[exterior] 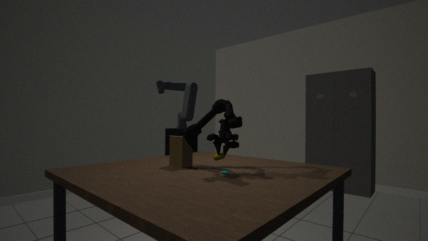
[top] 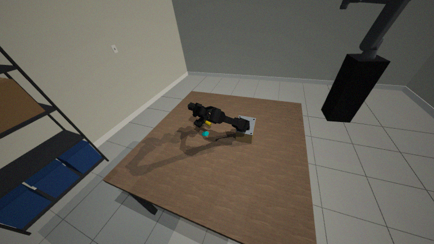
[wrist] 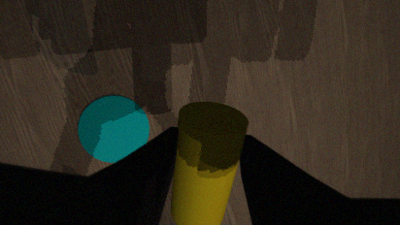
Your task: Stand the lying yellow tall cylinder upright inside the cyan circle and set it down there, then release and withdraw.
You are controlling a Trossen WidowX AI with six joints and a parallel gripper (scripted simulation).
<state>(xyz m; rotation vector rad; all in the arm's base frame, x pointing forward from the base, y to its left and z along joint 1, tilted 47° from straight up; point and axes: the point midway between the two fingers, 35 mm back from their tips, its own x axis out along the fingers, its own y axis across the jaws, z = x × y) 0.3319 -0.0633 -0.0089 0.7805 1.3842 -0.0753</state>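
Right now my gripper tip is 10 cm above the cyan circle and 5 cm to the right of it. Round my gripper tip: yellow tall cylinder 2 cm behind, 1 cm to the left, 1 cm below.
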